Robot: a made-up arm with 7 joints. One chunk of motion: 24 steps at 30 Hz.
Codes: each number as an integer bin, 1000 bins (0 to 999) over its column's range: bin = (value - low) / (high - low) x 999, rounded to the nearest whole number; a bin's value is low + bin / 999 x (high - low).
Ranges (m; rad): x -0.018..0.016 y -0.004..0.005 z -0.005..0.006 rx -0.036..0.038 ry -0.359..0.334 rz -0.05..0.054
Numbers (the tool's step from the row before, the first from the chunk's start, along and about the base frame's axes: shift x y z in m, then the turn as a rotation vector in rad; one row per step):
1: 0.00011 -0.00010 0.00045 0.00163 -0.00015 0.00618
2: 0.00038 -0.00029 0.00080 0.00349 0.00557 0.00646
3: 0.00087 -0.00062 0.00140 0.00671 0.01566 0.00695
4: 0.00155 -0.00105 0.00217 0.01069 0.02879 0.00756
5: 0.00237 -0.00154 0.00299 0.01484 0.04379 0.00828
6: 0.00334 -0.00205 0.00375 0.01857 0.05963 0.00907
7: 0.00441 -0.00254 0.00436 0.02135 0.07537 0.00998
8: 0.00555 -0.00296 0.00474 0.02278 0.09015 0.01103
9: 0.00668 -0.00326 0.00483 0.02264 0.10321 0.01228
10: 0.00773 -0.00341 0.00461 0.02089 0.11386 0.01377
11: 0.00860 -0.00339 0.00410 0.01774 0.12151 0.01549
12: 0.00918 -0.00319 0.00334 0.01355 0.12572 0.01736
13: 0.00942 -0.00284 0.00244 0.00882 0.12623 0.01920
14: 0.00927 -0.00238 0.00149 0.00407 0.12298 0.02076
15: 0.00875 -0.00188 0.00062 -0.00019 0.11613 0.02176
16: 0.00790 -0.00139 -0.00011 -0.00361 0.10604 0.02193
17: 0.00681 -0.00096 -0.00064 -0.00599 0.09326 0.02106
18: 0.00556 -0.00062 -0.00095 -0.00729 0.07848 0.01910
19: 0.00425 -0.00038 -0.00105 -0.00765 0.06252 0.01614
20: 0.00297 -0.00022 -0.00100 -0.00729 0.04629 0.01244
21: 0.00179 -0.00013 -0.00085 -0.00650 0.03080 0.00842
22: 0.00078 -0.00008 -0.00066 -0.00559 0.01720 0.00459
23: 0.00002 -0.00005 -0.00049 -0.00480 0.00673 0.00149
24: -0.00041 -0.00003 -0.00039 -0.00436 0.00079 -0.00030
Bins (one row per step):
1: 532 433 495 508 517 540
2: 540 412 527 533 526 542
3: 554 375 581 577 540 547
4: 574 327 651 630 559 553
5: 599 273 726 686 581 560
6: 627 216 795 737 603 567
7: 658 162 850 774 626 576
8: 692 115 885 794 647 586
9: 725 82 893 792 666 598
10: 756 65 873 768 682 613
11: 782 68 826 725 693 629
12: 799 90 757 669 699 647
13: 806 129 676 605 699 665
14: 801 180 589 541 695 680
15: 786 235 510 483 685 689
16: 761 290 444 437 670 691
17: 729 337 396 405 652 683
18: 692 375 368 388 631 664
19: 654 402 359 383 608 635
20: 616 420 363 388 584 600
21: 581 430 377 398 562 561
22: 552 435 394 411 542 524
23: 529 438 410 421 527 495
24: 517 441 419 427 519 477

